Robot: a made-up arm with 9 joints. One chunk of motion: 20 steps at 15 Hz.
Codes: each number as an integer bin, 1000 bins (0 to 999) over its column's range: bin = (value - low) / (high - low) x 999, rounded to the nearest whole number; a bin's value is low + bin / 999 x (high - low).
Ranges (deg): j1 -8..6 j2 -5..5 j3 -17..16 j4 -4..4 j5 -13..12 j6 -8..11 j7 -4..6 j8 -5..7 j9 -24..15
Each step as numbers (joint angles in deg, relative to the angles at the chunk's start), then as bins.
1 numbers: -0.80 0.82 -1.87 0.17 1.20 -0.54 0.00 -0.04 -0.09
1 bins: 514 581 458 521 567 392 400 413 612
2 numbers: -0.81 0.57 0.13 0.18 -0.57 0.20 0.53 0.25 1.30
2 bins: 513 556 519 522 497 431 453 437 648
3 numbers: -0.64 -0.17 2.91 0.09 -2.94 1.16 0.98 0.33 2.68
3 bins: 525 483 603 511 402 482 498 444 683
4 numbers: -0.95 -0.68 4.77 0.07 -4.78 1.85 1.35 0.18 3.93
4 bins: 503 432 659 508 328 518 534 431 715
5 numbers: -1.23 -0.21 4.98 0.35 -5.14 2.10 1.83 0.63 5.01
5 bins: 483 479 665 543 314 531 582 469 743
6 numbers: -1.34 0.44 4.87 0.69 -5.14 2.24 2.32 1.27 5.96
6 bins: 475 543 662 586 314 538 631 522 767
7 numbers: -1.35 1.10 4.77 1.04 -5.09 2.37 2.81 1.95 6.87
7 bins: 475 609 659 629 316 545 680 579 791
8 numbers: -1.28 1.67 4.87 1.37 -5.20 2.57 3.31 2.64 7.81
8 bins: 480 666 662 671 312 556 730 636 815
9 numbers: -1.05 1.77 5.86 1.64 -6.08 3.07 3.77 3.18 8.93
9 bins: 496 676 692 704 277 582 776 681 844
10 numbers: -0.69 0.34 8.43 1.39 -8.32 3.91 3.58 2.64 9.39
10 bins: 522 533 770 673 187 626 757 636 855
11 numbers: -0.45 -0.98 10.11 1.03 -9.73 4.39 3.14 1.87 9.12
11 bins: 539 402 821 628 131 651 713 572 848
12 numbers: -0.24 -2.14 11.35 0.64 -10.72 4.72 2.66 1.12 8.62
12 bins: 554 286 858 579 91 669 665 509 836
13 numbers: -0.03 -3.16 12.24 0.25 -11.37 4.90 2.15 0.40 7.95
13 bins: 569 184 885 531 65 678 614 450 818
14 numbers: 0.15 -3.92 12.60 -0.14 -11.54 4.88 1.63 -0.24 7.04
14 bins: 582 108 896 482 58 677 562 396 795
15 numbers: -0.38 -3.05 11.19 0.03 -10.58 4.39 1.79 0.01 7.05
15 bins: 544 195 853 503 97 651 578 417 795
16 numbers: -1.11 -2.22 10.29 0.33 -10.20 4.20 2.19 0.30 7.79
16 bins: 492 278 826 541 112 641 618 441 814
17 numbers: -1.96 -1.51 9.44 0.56 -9.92 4.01 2.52 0.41 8.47
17 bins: 431 349 800 569 123 631 651 450 832
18 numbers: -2.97 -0.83 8.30 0.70 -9.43 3.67 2.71 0.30 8.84
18 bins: 359 417 766 587 143 614 670 441 841
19 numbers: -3.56 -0.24 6.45 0.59 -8.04 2.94 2.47 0.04 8.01
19 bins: 317 476 710 573 198 575 646 420 820
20 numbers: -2.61 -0.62 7.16 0.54 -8.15 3.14 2.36 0.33 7.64
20 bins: 385 438 731 567 194 586 635 444 810
